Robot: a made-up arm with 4 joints. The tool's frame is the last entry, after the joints.
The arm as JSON. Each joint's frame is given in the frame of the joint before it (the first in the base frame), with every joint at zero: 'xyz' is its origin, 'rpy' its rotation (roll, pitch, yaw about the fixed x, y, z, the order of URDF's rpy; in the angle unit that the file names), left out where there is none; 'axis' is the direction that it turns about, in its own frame. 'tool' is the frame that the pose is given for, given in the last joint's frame.
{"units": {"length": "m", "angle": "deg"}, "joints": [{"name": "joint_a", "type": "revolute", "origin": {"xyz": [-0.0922, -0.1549, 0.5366]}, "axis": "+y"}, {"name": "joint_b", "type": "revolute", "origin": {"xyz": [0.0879, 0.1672, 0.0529]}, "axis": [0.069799, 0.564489, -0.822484]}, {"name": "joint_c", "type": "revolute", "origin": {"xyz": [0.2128, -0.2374, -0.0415]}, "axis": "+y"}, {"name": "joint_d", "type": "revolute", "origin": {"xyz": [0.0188, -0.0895, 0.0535]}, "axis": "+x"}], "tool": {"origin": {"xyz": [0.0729, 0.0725, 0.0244], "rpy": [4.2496, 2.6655, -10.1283]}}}
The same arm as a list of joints. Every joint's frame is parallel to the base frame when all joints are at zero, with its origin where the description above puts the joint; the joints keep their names.
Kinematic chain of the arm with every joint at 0, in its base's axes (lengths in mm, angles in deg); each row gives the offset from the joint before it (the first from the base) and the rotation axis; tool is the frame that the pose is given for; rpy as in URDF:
joint_a: xyz -92.2 -154.9 536.6 axis +y
joint_b: xyz 87.9 167.2 52.9 axis 0.069799 0.564489 -0.822484
joint_c: xyz 212.8 -237.4 -41.5 axis +y
joint_d: xyz 18.8 -89.5 53.5 axis +x
tool: xyz 72.9 72.5 24.4 rpy 4.25 2.67 -10.13

